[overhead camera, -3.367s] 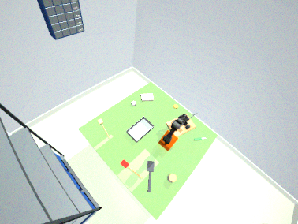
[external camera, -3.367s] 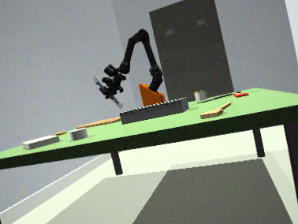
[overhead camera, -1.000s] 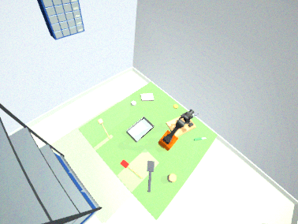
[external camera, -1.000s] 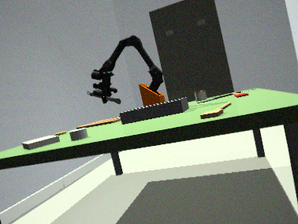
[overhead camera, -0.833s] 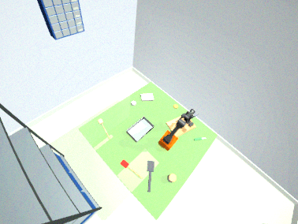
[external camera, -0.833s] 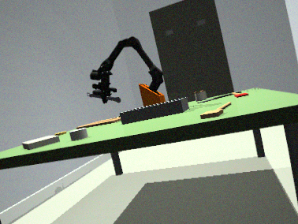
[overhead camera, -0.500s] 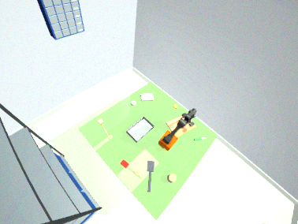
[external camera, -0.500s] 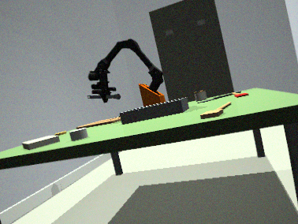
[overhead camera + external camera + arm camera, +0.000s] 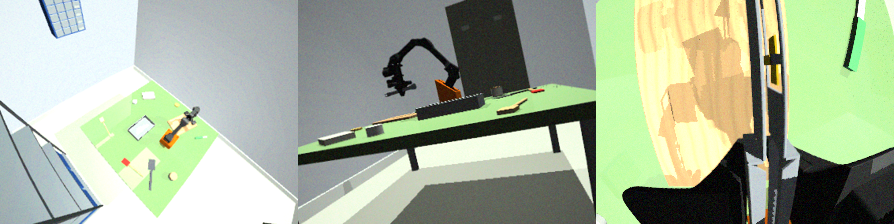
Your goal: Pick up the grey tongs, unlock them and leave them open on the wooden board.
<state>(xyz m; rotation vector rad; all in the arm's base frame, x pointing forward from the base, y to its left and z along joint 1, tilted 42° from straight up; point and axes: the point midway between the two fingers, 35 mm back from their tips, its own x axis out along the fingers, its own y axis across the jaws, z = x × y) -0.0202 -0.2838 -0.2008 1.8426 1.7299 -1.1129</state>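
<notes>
Right now my gripper tip is 4 cm short of the wooden board, 2 cm to the left of it and 14 cm above it. Also, from my gripper tip: yellow disc: 28 cm ahead, 22 cm to the right, 14 cm below; then roasting tin: 36 cm ahead, 44 cm to the left, 12 cm below; then white block: 67 cm ahead, 1 cm to the right, 14 cm below.
</notes>
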